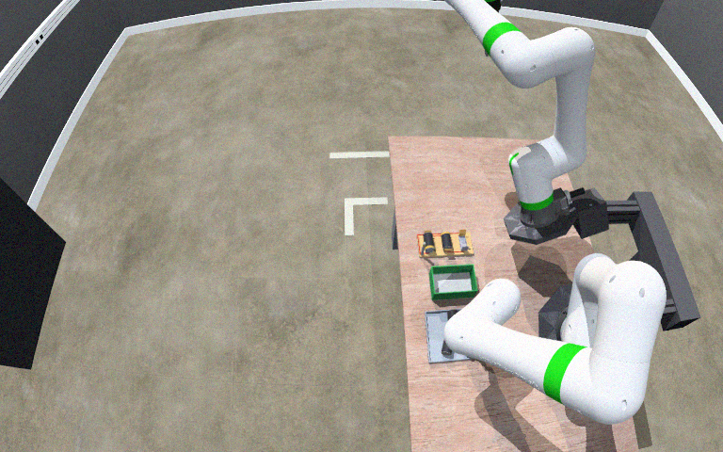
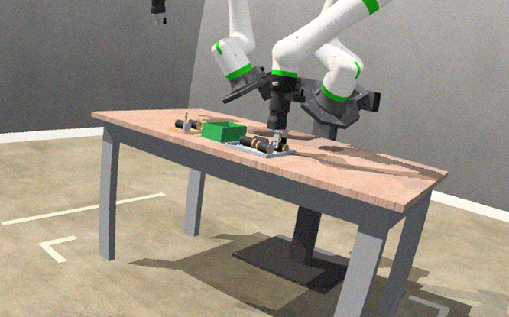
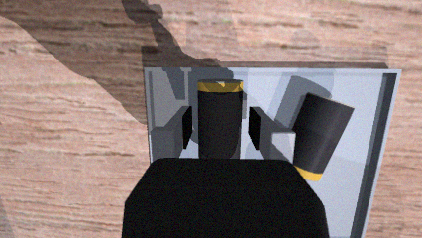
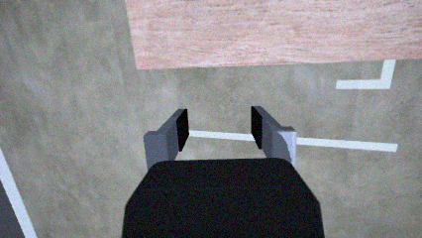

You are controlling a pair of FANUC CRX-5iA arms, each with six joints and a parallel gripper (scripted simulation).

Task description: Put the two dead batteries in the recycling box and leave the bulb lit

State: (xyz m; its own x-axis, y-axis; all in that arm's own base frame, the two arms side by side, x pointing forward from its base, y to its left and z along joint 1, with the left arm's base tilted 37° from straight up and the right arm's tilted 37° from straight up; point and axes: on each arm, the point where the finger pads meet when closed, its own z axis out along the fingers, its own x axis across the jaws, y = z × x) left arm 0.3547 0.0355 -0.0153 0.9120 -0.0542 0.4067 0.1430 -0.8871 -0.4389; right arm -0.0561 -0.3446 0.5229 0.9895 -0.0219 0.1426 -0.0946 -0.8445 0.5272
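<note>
Now: left hand 50 mm to the left of the grey tray, 30 mm short of it and 30 mm above it. The rest, counted from my left hand: green recycling box (230 mm to the right, 20 mm below, 10 mm ahead).
</note>
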